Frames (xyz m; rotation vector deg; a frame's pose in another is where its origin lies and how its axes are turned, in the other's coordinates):
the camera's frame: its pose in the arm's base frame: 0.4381 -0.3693 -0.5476 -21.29 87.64 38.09
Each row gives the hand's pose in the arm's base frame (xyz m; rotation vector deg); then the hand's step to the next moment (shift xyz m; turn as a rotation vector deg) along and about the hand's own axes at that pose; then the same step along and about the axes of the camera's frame.
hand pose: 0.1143 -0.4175 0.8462 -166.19 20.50 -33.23
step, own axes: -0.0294 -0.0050 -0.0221 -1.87 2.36 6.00
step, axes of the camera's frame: -0.0060 0.0304 -0.0204 6.30 -2.19 -0.73
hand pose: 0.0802 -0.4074 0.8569 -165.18 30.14 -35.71
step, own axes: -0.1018 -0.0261 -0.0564 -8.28 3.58 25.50
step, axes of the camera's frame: -0.0002 0.1104 -0.0452 26.43 -5.37 2.03
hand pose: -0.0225 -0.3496 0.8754 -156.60 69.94 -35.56
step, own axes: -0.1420 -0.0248 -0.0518 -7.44 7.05 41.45
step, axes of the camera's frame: 0.0214 0.1515 0.0068 40.22 -14.14 2.33
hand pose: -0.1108 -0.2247 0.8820 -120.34 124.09 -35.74
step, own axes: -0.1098 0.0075 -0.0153 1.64 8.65 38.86
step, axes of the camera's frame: 0.0322 0.0854 0.0634 35.23 -17.97 -4.89
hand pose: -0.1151 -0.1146 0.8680 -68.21 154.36 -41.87
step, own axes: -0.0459 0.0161 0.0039 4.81 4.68 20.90
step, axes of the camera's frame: 0.0199 0.0156 0.0418 18.36 -10.13 -6.49
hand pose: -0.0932 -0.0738 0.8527 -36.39 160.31 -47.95
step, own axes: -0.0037 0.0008 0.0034 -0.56 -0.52 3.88
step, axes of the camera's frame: 0.0029 -0.0025 0.0033 2.40 -3.14 -0.01
